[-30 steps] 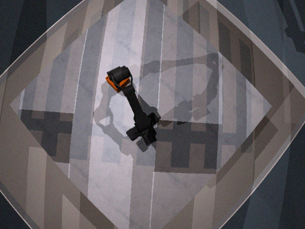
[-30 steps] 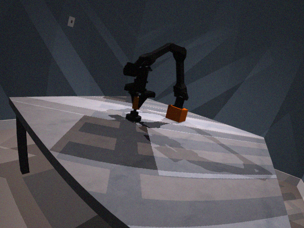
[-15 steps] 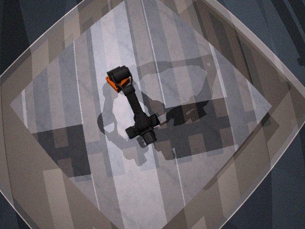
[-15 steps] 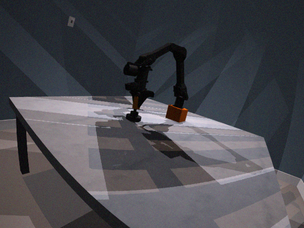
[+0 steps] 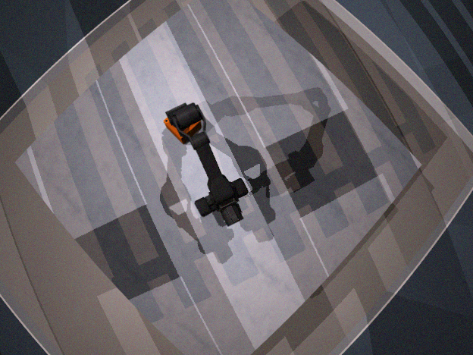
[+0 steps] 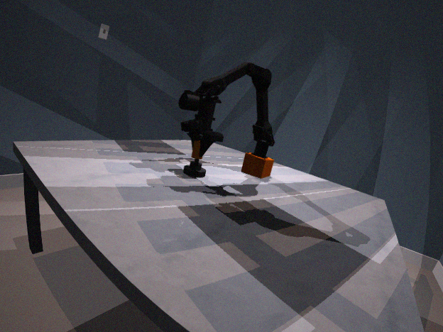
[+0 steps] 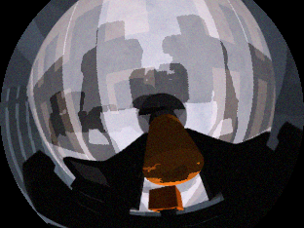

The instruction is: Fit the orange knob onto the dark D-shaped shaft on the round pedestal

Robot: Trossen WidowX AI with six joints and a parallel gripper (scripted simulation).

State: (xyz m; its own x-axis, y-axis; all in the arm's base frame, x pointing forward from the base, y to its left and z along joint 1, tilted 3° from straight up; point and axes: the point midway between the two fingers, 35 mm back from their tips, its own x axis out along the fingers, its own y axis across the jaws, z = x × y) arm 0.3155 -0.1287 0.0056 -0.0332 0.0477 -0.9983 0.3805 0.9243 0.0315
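Right now the orange knob is 2 cm above my gripper tip. Round my gripper tip: dark round pedestal 4 cm below.
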